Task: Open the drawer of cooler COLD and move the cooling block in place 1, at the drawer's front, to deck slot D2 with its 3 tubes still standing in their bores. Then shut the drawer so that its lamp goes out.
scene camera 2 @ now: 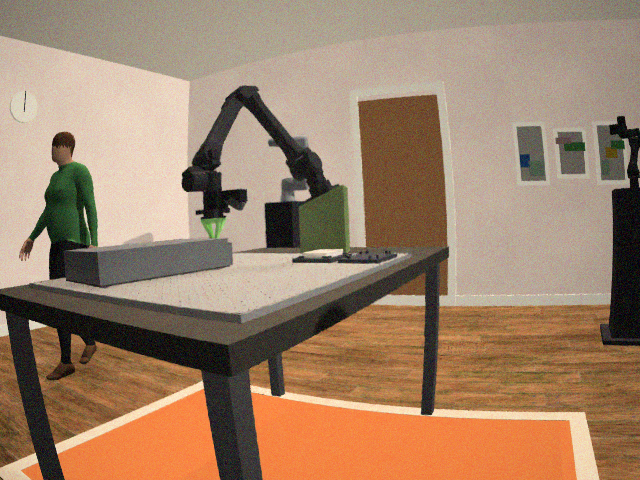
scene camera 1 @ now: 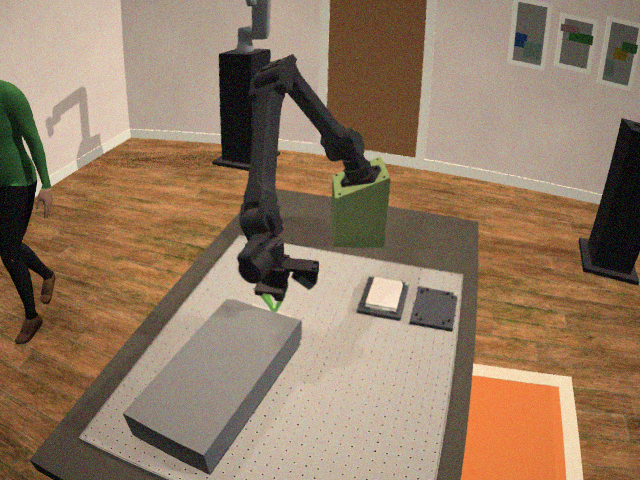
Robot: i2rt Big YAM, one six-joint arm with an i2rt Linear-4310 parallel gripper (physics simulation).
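Frame: origin at the arm's base, x up, y ahead, z left, level; centimetres.
Where they show: gripper, fingertip midpoint: (scene camera 1: pixel 274 311); arm's base at its link origin: (scene camera 2: pixel 324 195) (scene camera 1: pixel 361 178).
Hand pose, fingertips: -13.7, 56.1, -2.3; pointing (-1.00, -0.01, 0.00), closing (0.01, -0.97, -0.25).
Things, the pixels of their centre, and the offset from my fingertips, as dx, dy, dz. Level surfaces: height alone.
- long grey box at the middle of its body: (scene camera 1: pixel 218 378) (scene camera 2: pixel 147 260) -2.5, +24.5, -1.8
- pale perforated deck at its surface level: dx -6.6
- white block at the middle of its body: (scene camera 1: pixel 384 294) (scene camera 2: pixel 323 253) -4.8, -24.4, +21.3
- bare dark plate with small raised parts, body centre: (scene camera 1: pixel 434 306) (scene camera 2: pixel 368 256) -5.6, -25.4, +36.1
A long grey box (scene camera 1: pixel 217 377) (scene camera 2: pixel 155 260), apparently the cooler, lies on the pale perforated deck (scene camera 1: pixel 361 392) (scene camera 2: pixel 206 294). Its far end, toward the robot's base, faces away from both views, so the drawer front, the lamp, the cooling blocks and their tubes are hidden. My gripper (scene camera 1: pixel 274 308) (scene camera 2: pixel 214 236) points down with its green fingers shut and empty. It is at the box's far end; in scene camera 2 the fingertips are hidden behind the box's top edge. Whether they touch it cannot be told. No slot labels are readable, so which place is D2 cannot be told.
A dark plate bearing a white block (scene camera 1: pixel 385 293) (scene camera 2: pixel 323 253) and a bare dark plate with small raised parts (scene camera 1: pixel 434 308) (scene camera 2: pixel 367 256) lie at the deck's far right. The green arm mount (scene camera 1: pixel 360 217) (scene camera 2: pixel 324 219) stands behind the deck. A person in green (scene camera 1: pixel 15 139) (scene camera 2: pixel 69 201) is left of the table.
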